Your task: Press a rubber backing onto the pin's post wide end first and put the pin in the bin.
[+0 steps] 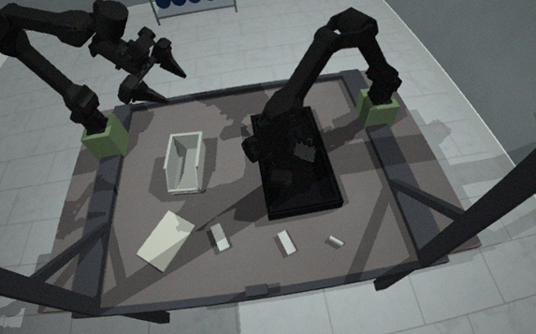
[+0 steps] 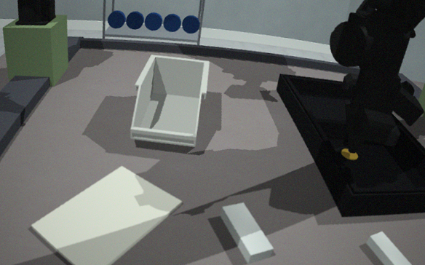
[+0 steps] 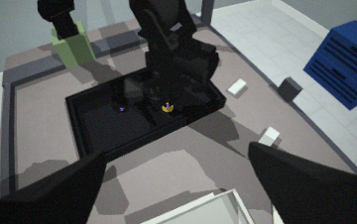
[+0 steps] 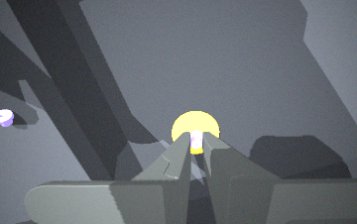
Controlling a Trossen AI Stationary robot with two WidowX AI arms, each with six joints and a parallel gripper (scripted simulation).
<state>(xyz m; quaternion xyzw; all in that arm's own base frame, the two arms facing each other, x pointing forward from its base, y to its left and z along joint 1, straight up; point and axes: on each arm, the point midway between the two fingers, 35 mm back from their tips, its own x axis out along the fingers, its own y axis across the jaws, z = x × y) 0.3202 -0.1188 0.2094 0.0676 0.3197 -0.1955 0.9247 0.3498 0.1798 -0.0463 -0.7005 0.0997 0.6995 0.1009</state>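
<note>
Right now my right hand is 40 mm above the yellow pin. The rest, counted from my right hand: cream flat plate (170 mm behind, 350 mm to the left, 50 mm below); black tray (50 mm ahead, 30 mm to the right, 30 mm below); white bin (60 mm ahead, 300 mm to the left, 10 mm below).
</note>
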